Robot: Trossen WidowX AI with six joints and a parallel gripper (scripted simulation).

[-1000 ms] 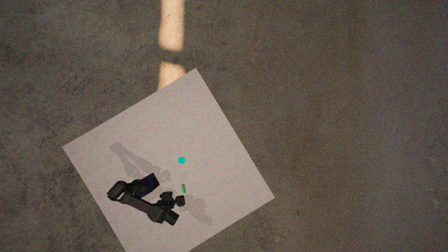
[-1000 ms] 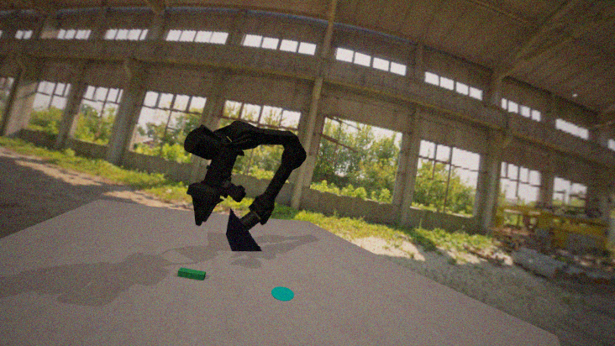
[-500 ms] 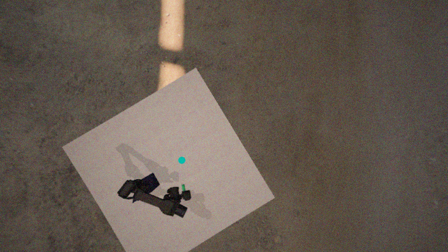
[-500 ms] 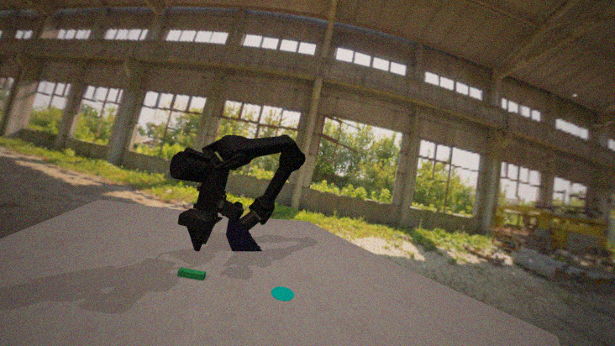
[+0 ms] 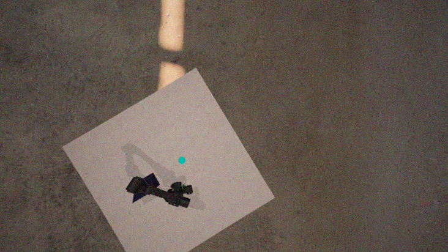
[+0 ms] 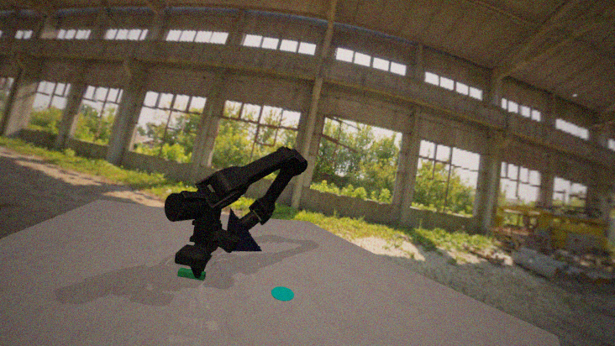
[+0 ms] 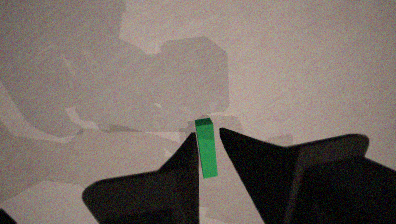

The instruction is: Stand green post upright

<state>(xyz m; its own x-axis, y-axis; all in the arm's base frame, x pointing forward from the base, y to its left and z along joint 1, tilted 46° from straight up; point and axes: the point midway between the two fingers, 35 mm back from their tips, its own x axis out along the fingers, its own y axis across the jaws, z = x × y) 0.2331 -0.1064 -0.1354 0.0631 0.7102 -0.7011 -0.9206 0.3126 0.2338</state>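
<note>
The cyan circle is 190 mm to the left of my gripper tip, 100 mm ahead of it and 10 mm below it. Also, from my gripper tip: green post (20 mm to the right, 10 mm behind).
</note>
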